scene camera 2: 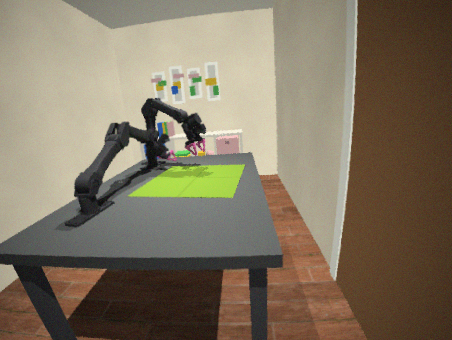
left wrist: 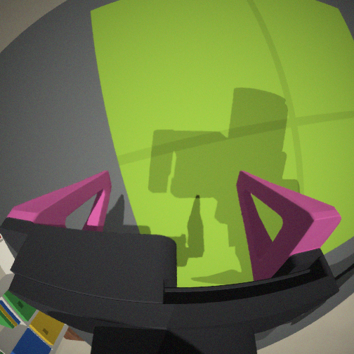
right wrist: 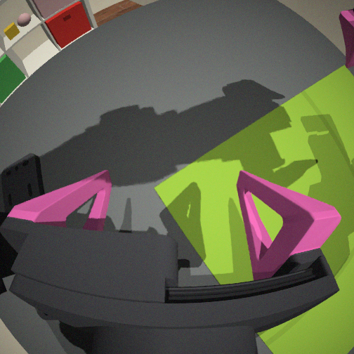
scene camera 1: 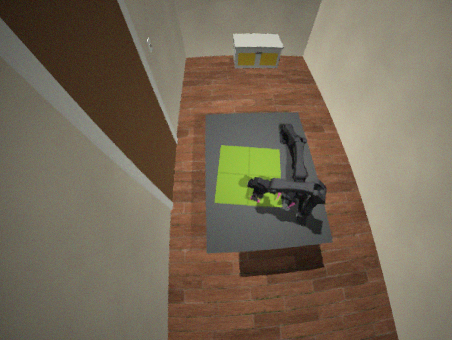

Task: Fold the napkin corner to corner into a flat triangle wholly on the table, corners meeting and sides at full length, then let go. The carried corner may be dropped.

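Observation:
The lime-green napkin [scene camera 1: 235, 160] [scene camera 2: 220, 187] [left wrist: 175, 60] [right wrist: 222, 185] lies flat and unfolded on the grey table [scene camera 1: 225, 240] [scene camera 2: 200, 235] [left wrist: 50, 100] [right wrist: 175, 60], with arm shadows across it. My left gripper [scene camera 1: 256, 199] [scene camera 2: 197, 149] [left wrist: 173, 177] is open and empty, above the napkin. My right gripper [scene camera 1: 285, 200] [scene camera 2: 169, 156] [right wrist: 173, 177] is open and empty, near the napkin's lower right corner in scene camera 1. In the right wrist view that corner shows beyond the space between its fingers. Its exact height is hard to tell.
The two black arms stand close together along the table's right side in scene camera 1. A finger of my left gripper shows at the upper right of the right wrist view. A white cabinet [scene camera 1: 257, 41] stands at the far wall. A red bin [right wrist: 70, 25] sits in a shelf unit.

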